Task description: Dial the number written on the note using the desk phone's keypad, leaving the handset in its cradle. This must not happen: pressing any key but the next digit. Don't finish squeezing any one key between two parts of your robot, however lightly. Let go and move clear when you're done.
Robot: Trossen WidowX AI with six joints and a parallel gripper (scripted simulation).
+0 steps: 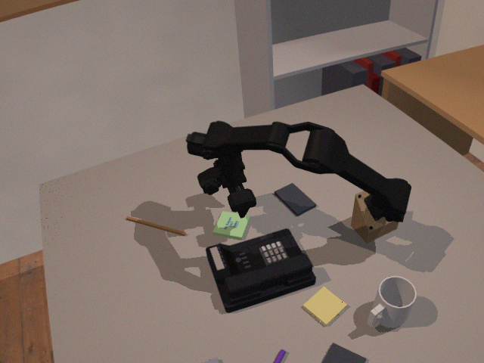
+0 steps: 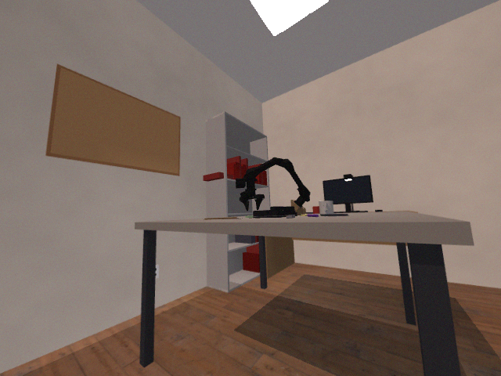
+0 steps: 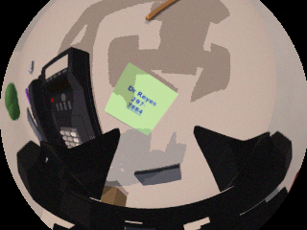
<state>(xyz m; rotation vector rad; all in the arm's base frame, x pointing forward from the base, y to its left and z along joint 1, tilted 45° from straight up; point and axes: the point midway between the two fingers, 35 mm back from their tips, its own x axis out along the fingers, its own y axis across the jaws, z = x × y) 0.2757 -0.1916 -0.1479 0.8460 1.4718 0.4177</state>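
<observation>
Right now my hand is 18 cm to the right of the desk phone, 6 cm above it and 5 cm short of it. From my hand the other things lie so: handset (24 cm to the left, 6 cm ahead, 3 cm below); pencil (21 cm ahead, 10 cm to the right, 8 cm below); green note (7 cm below, 3 cm ahead, 2 cm to the left).
</observation>
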